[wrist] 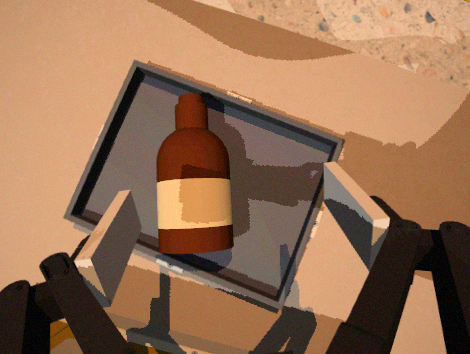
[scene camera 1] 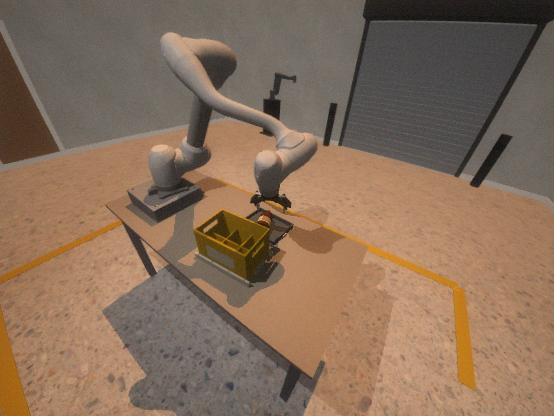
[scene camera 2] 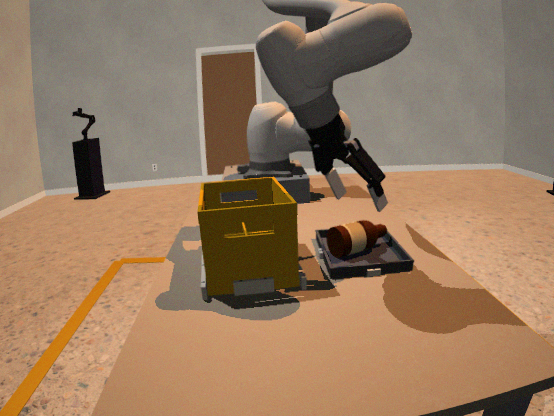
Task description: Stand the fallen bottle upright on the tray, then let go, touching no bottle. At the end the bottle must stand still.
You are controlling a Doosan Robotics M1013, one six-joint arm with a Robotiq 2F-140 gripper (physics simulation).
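Places are measured from the arm's base along level axes (x ahead, y left, z up), in millimetres.
Pixels of known places: gripper, fingertip midpoint: (wrist: 229, 196) (scene camera 1: 271, 209) (scene camera 2: 361, 201); arm's base, origin of the base link: (scene camera 1: 170, 188) (scene camera 2: 270, 172).
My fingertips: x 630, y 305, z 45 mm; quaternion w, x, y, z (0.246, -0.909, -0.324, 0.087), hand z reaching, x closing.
For each thing: its top centre in the pictures, then the offset to it from my fingertips. Level surfaces: height alone.
- brown bottle with a cream label, middle of its top: (wrist: 187, 165) (scene camera 2: 361, 221) (scene camera 1: 265, 214) dz -63, dx -50, dy +5 mm
- dark shallow tray, middle of its top: (wrist: 204, 178) (scene camera 2: 360, 243) (scene camera 1: 266, 222) dz -117, dx -39, dy +4 mm
- yellow crate with dividers, middle of its top: (scene camera 2: 241, 191) (scene camera 1: 232, 229) dz +33, dx +33, dy -262 mm
- table, its level: dz -142 mm
The brown bottle with a cream label (scene camera 1: 264, 219) (scene camera 2: 356, 238) (wrist: 194, 200) lies on its side in the dark shallow tray (scene camera 1: 281, 231) (scene camera 2: 350, 271) (wrist: 122, 150). In the wrist view its neck points up the picture and its base lies near the tray's lower wall. In the scene camera 2 view the neck points right, away from the crate. My gripper (scene camera 1: 271, 208) (scene camera 2: 359, 197) (wrist: 229, 196) is open and empty. It hangs tilted above the bottle and tray, apart from both. In the wrist view the bottle shows between the fingers, nearer the left one.
A yellow crate with dividers (scene camera 1: 225, 252) (scene camera 2: 250, 250) stands on the table (scene camera 1: 300, 300) (scene camera 2: 300, 360) close beside the tray, with pale rails at its foot. The arm's base (scene camera 1: 165, 199) (scene camera 2: 295, 187) stands at the table's far end.
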